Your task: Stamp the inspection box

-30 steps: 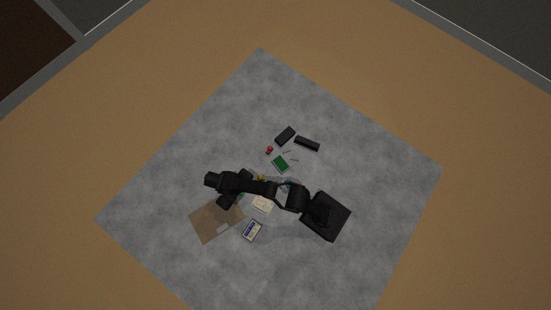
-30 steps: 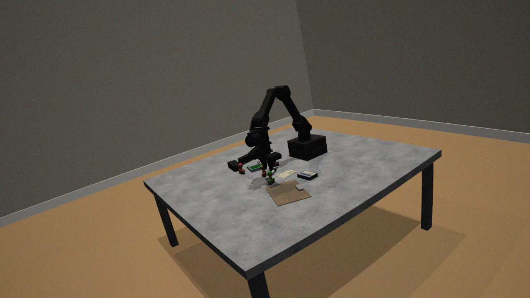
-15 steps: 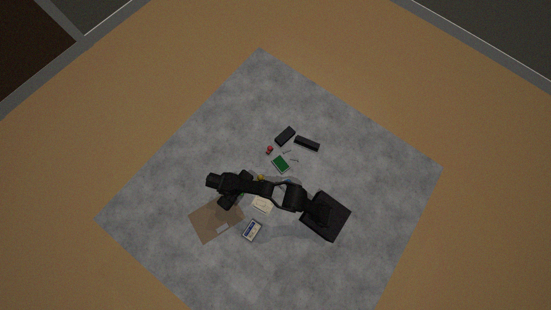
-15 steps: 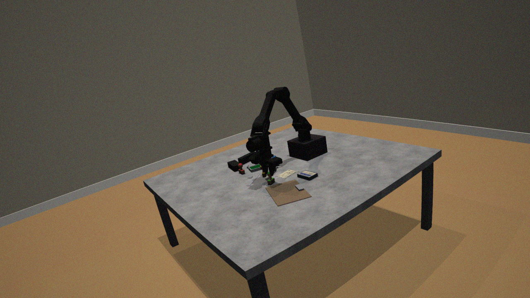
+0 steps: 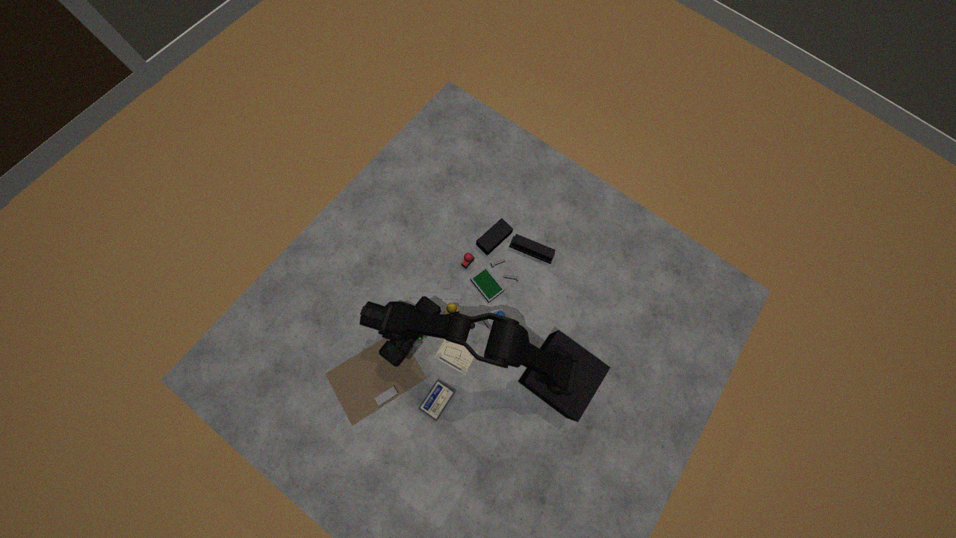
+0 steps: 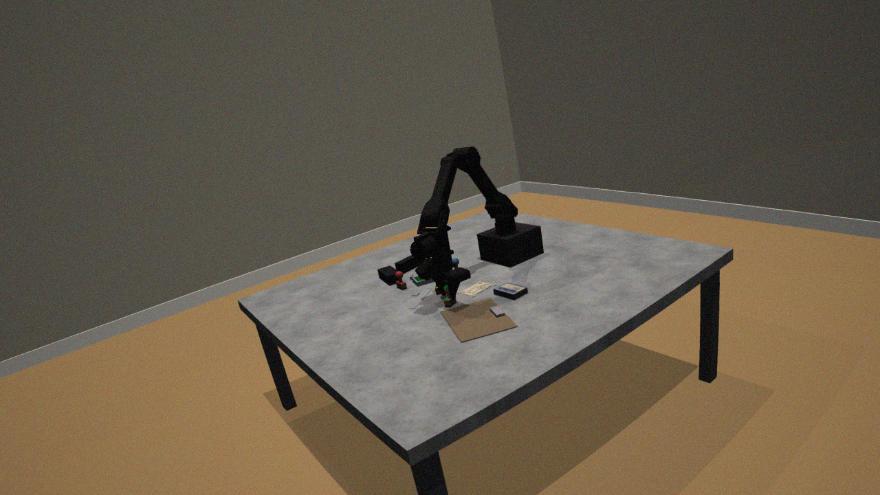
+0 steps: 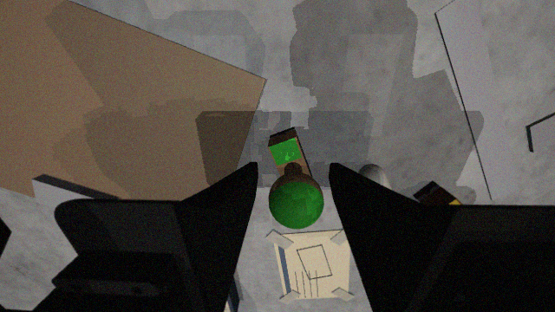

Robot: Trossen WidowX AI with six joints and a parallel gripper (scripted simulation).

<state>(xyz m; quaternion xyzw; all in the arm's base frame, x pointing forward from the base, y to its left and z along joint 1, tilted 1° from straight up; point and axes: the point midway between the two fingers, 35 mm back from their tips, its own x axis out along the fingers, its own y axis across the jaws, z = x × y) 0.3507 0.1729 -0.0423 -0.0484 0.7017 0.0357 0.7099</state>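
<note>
The green-knobbed stamp lies 1 cm below my gripper tip. Round my gripper tip: cream card (12 cm behind, 4 cm to the right, 3 cm below); then white marker (7 cm behind, 11 cm to the right, 2 cm below); then yellow-knobbed stamp (3 cm behind, 12 cm to the right, 1 cm below).
</note>
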